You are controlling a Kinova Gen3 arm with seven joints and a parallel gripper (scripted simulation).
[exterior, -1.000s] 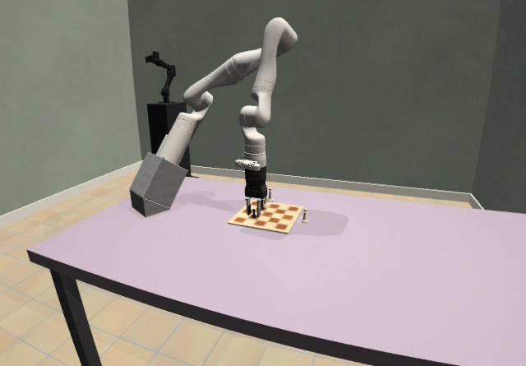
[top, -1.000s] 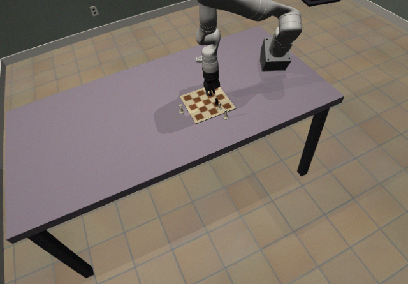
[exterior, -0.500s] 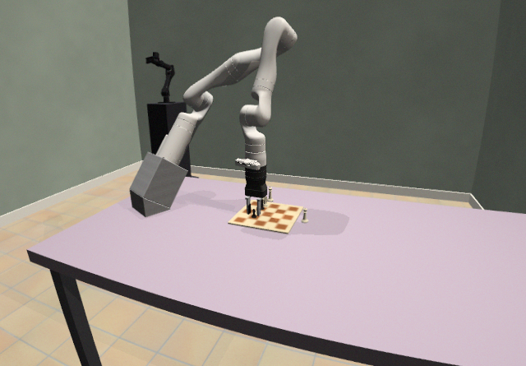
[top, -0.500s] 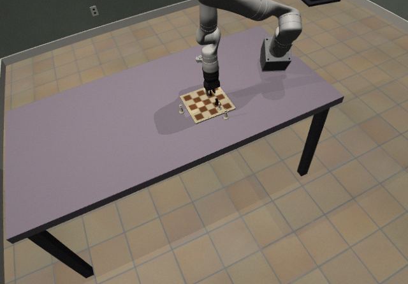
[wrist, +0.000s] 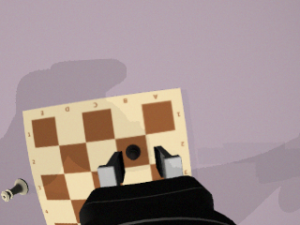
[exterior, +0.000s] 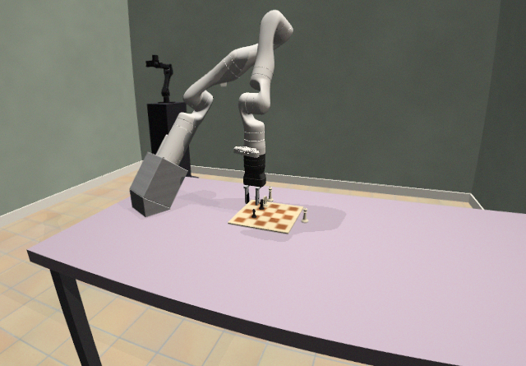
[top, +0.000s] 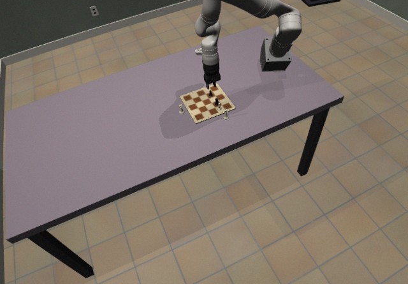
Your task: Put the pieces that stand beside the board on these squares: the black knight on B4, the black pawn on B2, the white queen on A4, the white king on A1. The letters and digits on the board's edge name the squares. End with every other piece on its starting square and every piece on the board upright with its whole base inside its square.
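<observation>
My hand is 60 mm above the black pawn and 10 mm short of it. The rest, counted from my hand: chessboard (70 mm below, 40 mm to the left, 40 mm ahead); then black knight (80 mm to the left, 50 mm below, 10 mm behind).
</observation>
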